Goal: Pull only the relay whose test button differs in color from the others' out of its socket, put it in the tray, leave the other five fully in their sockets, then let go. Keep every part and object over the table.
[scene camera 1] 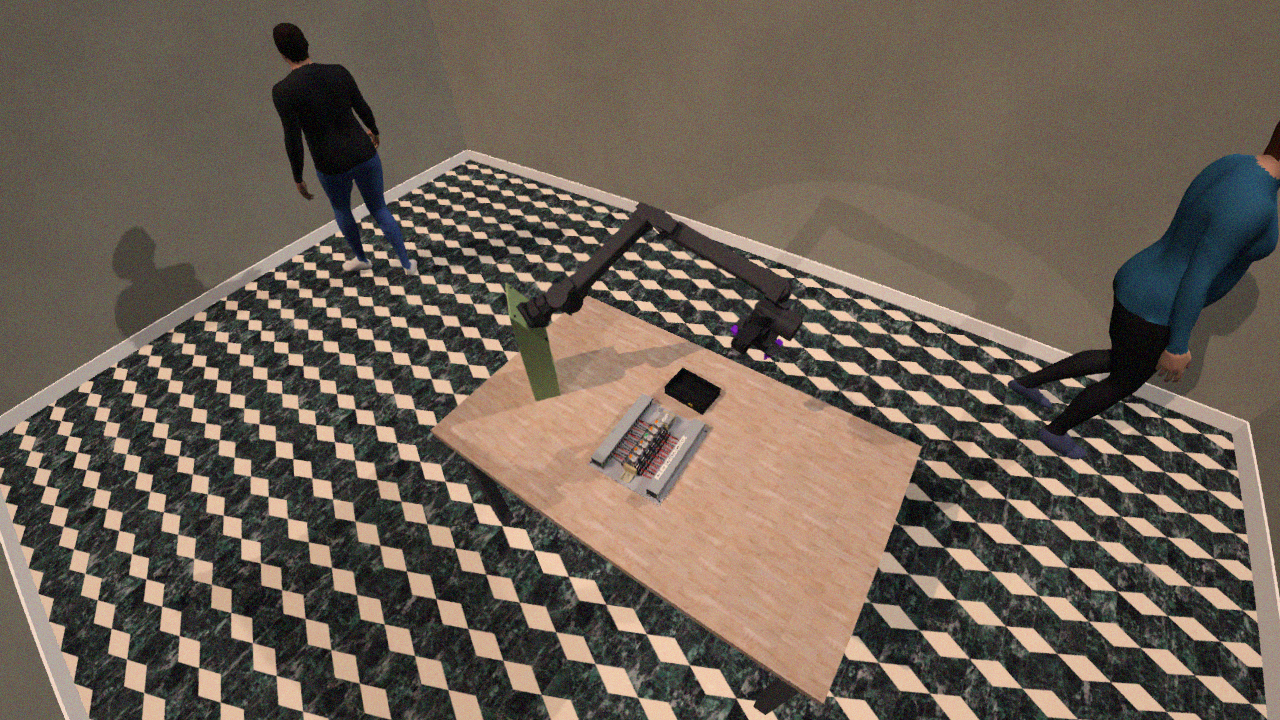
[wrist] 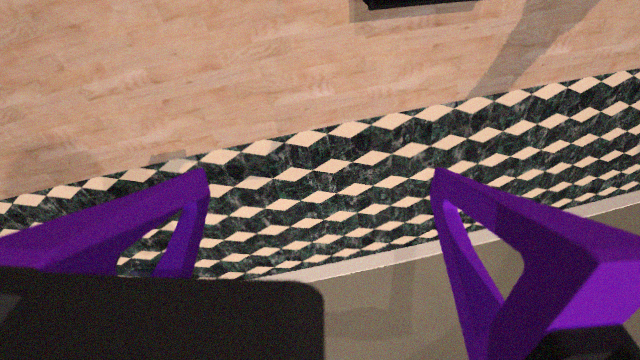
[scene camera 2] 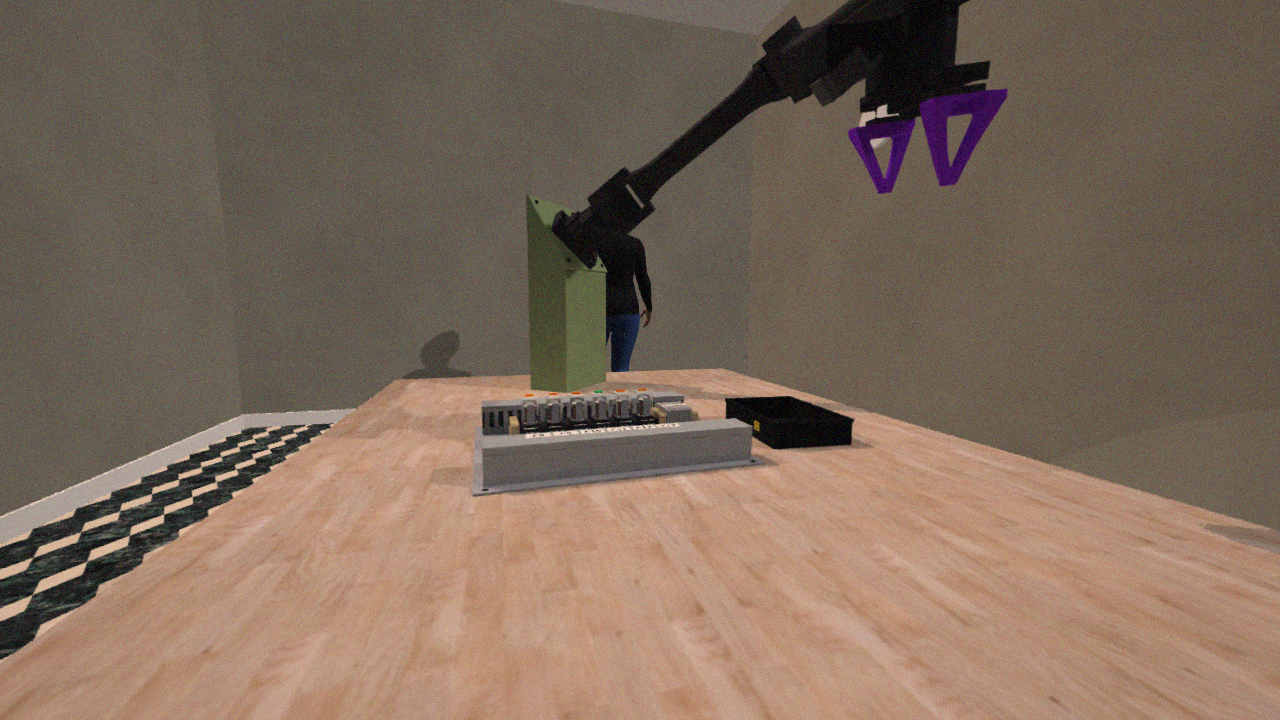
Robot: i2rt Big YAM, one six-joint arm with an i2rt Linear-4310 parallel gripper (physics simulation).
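Where they show: gripper, fingertip midpoint: (scene camera 1: pixel 752 349) (wrist: pixel 319 180) (scene camera 2: pixel 913 189); arm's base, link origin: (scene camera 1: pixel 531 316) (scene camera 2: pixel 573 241).
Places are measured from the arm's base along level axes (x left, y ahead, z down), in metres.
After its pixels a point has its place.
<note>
Six relays stand side by side in a row between two grey ducts (scene camera 1: pixel 623 429) {x 0.061, y 0.377, z 0.275 m} (scene camera 2: pixel 617 454) {x 0.125, y 0.582, z 0.294 m}. In the scene camera 2 view the relay with the green button (scene camera 2: pixel 598 409) {x 0.095, y 0.478, z 0.268 m} is fourth from the left, and the other five have orange buttons. All six look upright at about the same height; their seating is hidden behind the front duct. The black tray (scene camera 1: pixel 683 402) {x 0.302, y 0.404, z 0.310 m} (scene camera 2: pixel 814 432) {x 0.374, y 0.468, z 0.298 m} (wrist: pixel 420 4) {x 0.415, y 0.400, z 0.283 m} stands beside the relay panel; no relay is visible in it. My gripper (scene camera 1: pixel 756 344) {x 0.434, y 0.553, z 0.014 m} (scene camera 2: pixel 916 187) {x 0.434, y 0.553, z 0.014 m} (wrist: pixel 319 180) {x 0.434, y 0.553, z 0.014 m} is open and empty, high up, away from the panel and beyond the tray.
The green post (scene camera 1: pixel 537 367) {x -0.052, y 0.070, z 0.149 m} (scene camera 2: pixel 586 335) {x 0.028, y 0.017, z 0.203 m} carries the arm at one end of the wooden table (scene camera 1: pixel 760 501) {x 0.229, y 0.826, z 0.318 m} (scene camera 2: pixel 626 582) {x 0.141, y 0.784, z 0.318 m} (wrist: pixel 150 75) {x 0.536, y 0.714, z 0.318 m}. The table's long edge crosses the wrist view, with tiled floor beyond it. Two people stand away from the table.
</note>
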